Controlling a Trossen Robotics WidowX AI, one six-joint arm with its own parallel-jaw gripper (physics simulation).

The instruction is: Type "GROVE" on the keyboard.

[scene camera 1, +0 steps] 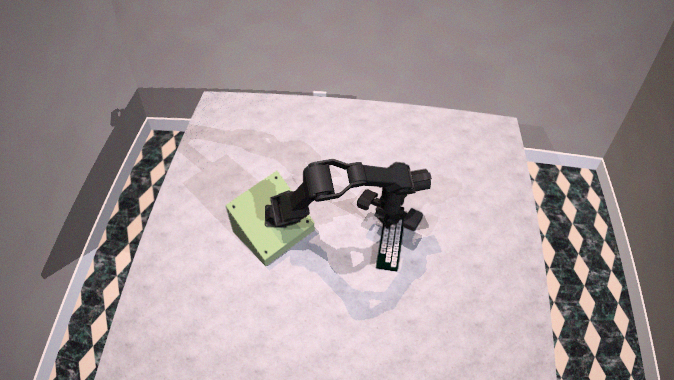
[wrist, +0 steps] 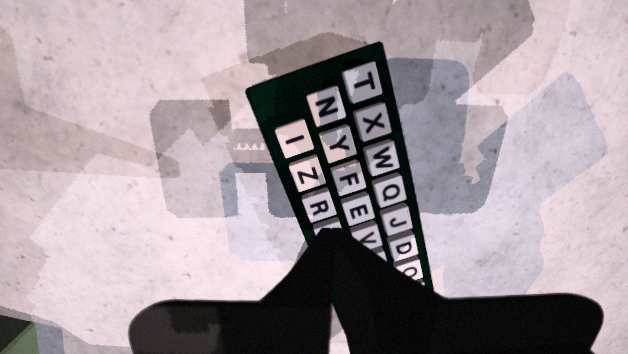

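Where they show: gripper, fingertip midpoint: (scene camera 1: 387,227) (wrist: 330,237); arm's base at its link origin: (scene camera 1: 275,216).
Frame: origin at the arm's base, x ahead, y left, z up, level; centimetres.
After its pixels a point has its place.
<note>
The keyboard (scene camera 1: 382,263) {x 28.6, y -16.6, z -7.0 cm} (wrist: 280,95) {x 34.1, y -0.6, z -7.1 cm} is a narrow dark green board with pale letter keys, lying on the table. My gripper (scene camera 1: 392,223) {x 32.2, y -6.3, z -4.4 cm} (wrist: 330,237) {x 32.2, y -6.3, z -4.4 cm} is shut and empty, pointing down over the keyboard. In the wrist view its tips overlap the B key, of which a sliver shows, just past the R key (wrist: 319,207) {x 32.2, y -5.9, z -6.6 cm} and left of the V key (wrist: 366,239) {x 32.9, y -9.0, z -6.6 cm}. The E key (wrist: 357,211) {x 33.5, y -7.3, z -6.6 cm} and the O key (wrist: 410,271) {x 33.6, y -12.6, z -6.6 cm}, partly covered, also show. The G key is hidden behind the fingers. Whether the tips touch a key cannot be told.
The arm stands on a light green wedge base (scene camera 1: 250,220) {x -7.4, y -1.5, z 1.6 cm} (wrist: 22,342) {x 10.6, y -1.2, z -7.1 cm} to the left of the keyboard. Both rest on the pale table (scene camera 1: 300,330) {x 2.3, y -33.5, z -8.1 cm}. Shadows of the arm fall around the keyboard. A patterned floor (scene camera 1: 590,280) lies beyond the table's side edges.
</note>
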